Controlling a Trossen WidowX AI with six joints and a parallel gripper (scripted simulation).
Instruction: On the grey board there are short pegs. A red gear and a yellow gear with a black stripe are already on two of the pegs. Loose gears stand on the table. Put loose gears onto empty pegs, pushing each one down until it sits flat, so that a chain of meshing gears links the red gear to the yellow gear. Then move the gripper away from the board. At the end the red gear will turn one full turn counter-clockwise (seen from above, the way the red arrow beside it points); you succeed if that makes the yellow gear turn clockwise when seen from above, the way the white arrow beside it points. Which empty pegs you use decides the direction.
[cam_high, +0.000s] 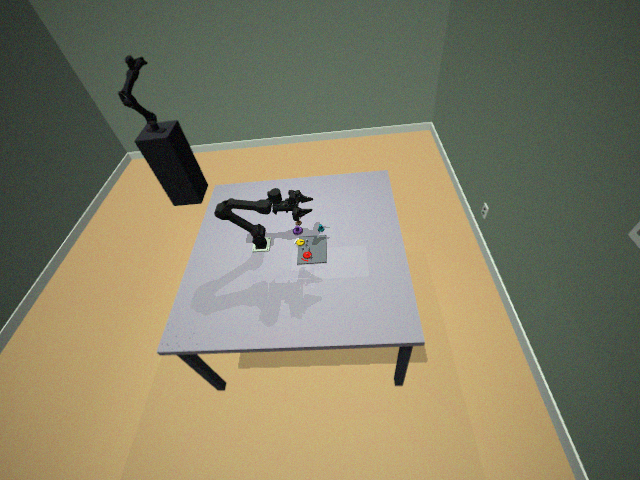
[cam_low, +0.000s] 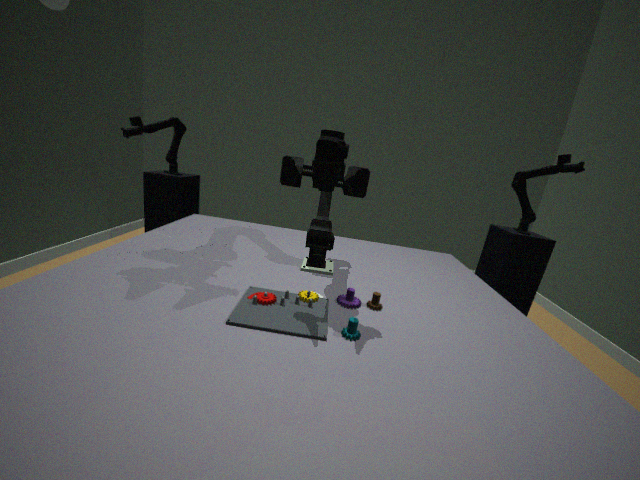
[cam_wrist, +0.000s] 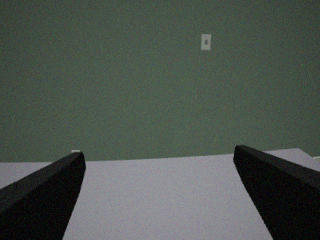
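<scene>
The teal gear lies 30 cm below my gripper tip, 11 cm to the left of it and 1 cm ahead of it. Round my gripper tip: yellow gear: 30 cm below, 12 cm behind, 1 cm to the left; white arrow: 31 cm below, 14 cm behind, 3 cm to the left; red gear: 30 cm below, 10 cm to the right, 7 cm behind.
</scene>
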